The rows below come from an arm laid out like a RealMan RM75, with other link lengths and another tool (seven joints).
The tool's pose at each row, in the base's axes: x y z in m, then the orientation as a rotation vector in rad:
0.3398 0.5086 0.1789 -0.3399 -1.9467 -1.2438
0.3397 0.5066 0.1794 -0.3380 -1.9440 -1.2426
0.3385 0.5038 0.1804 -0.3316 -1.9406 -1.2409
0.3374 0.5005 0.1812 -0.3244 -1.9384 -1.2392
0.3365 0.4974 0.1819 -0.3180 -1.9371 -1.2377
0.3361 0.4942 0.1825 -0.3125 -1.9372 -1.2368
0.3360 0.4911 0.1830 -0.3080 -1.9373 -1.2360
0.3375 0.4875 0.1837 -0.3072 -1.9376 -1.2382
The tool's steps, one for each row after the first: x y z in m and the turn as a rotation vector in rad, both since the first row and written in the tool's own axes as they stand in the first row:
0.0008 -0.0007 -0.0018 0.0006 0.0033 0.0007
0.0028 -0.0021 -0.0038 0.0028 0.0093 -0.0006
0.0047 -0.0039 -0.0063 0.0055 0.0147 -0.0028
0.0064 -0.0054 -0.0087 0.0082 0.0191 -0.0051
0.0076 -0.0068 -0.0114 0.0106 0.0217 -0.0077
0.0086 -0.0081 -0.0141 0.0126 0.0239 -0.0099
0.0088 -0.0085 -0.0180 0.0115 0.0236 -0.0116

